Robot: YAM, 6 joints.
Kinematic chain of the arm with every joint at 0, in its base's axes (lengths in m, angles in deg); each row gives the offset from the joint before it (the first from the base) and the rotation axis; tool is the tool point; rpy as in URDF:
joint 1: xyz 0 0 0.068 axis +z
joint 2: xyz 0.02 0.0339 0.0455 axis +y
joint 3: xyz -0.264 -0.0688 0 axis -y
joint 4: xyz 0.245 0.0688 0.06 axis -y
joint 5: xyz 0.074 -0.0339 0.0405 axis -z
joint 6: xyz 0.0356 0 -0.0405 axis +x
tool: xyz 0 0 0 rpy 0 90 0
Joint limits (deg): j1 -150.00..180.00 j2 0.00..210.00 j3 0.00..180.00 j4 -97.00..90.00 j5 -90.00..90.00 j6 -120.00..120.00
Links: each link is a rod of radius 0.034 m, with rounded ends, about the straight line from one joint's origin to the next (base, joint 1, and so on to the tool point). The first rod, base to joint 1, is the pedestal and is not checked.
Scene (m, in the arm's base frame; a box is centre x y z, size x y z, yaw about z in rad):
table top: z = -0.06
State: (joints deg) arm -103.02 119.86 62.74 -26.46 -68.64 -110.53
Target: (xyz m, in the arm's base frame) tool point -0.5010 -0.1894 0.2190
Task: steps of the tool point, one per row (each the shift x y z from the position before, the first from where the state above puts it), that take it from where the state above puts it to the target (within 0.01 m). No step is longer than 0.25 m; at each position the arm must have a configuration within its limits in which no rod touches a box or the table.
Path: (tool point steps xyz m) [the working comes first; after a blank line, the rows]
Joints at the target: 24.52 0.00 156.03 -31.29 -90.00 -110.53
Straight joint move there: clear.

1: 0.0865 -0.0310 0.1243
2: 0.0851 0.0423 0.1365
3: 0.0403 0.1075 0.1267
4: -0.0358 0.1378 0.0951
5: -0.1165 0.1191 0.0458
6: -0.1709 0.0555 -0.0145
7: -0.1761 -0.0302 -0.0766
8: -0.1276 -0.1057 -0.1313
9: -0.0407 -0.1415 -0.1699

